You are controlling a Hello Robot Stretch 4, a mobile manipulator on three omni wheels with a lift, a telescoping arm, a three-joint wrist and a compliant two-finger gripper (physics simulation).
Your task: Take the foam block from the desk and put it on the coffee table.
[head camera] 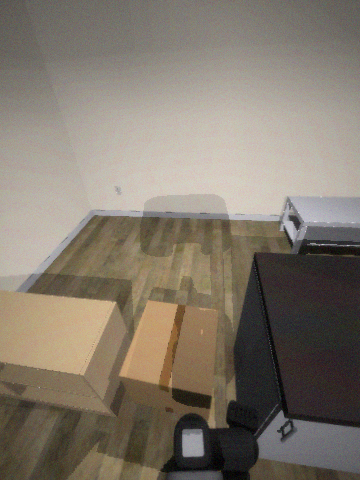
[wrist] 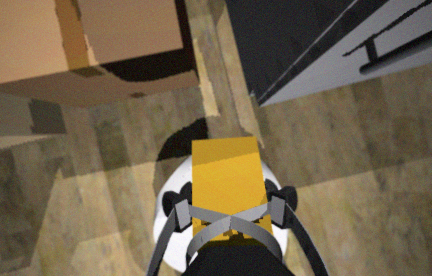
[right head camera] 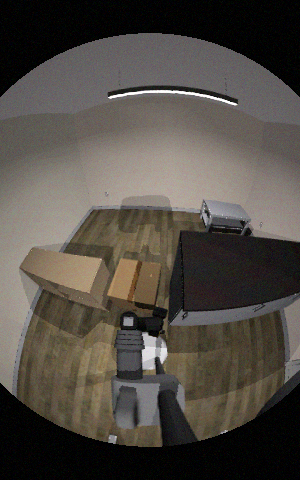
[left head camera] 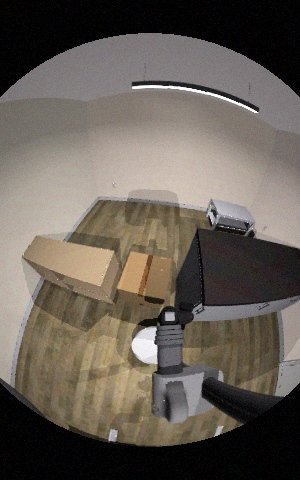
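Where they show: gripper, fingertip midpoint: [wrist: 228, 195]; robot's base, link origin: [right head camera: 146, 349] [left head camera: 151, 344].
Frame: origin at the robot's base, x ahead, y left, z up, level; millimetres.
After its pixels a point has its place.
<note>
The foam block [wrist: 225, 170] {x 198, y -94, z 711 mm} is yellow and sits between the fingertips in the wrist view. My gripper [wrist: 228, 195] {x 172, y -87, z 687 mm} is shut on it and holds it above the floor, with the round white base below. In the head views the block does not show and the wrist hides the fingers. The white coffee table [head camera: 327, 210] {x 1951, y -1454, z 422 mm} [left head camera: 232, 209] {x 1962, y -1564, z 422 mm} [right head camera: 227, 209] {x 1929, y -1585, z 422 mm} stands far off at the back right near the wall, beyond the dark-topped cabinet. The desk does not show in these views.
The dark-topped cabinet [head camera: 315, 340] [left head camera: 245, 270] [right head camera: 235, 270] stands close on the right. A cardboard box [head camera: 195, 345] {x 668, y -37, z 378 mm} [left head camera: 157, 275] {x 676, y -37, z 379 mm} [right head camera: 125, 280] {x 688, y 173, z 378 mm} [wrist: 135, 30] {x 507, y -16, z 378 mm} lies ahead. A light wooden cabinet [head camera: 50, 330] {x 660, y 672, z 582 mm} [left head camera: 75, 260] {x 675, y 744, z 583 mm} [right head camera: 70, 270] {x 665, y 693, z 583 mm} is at the left. A narrow floor gap separates the box and dark-topped cabinet.
</note>
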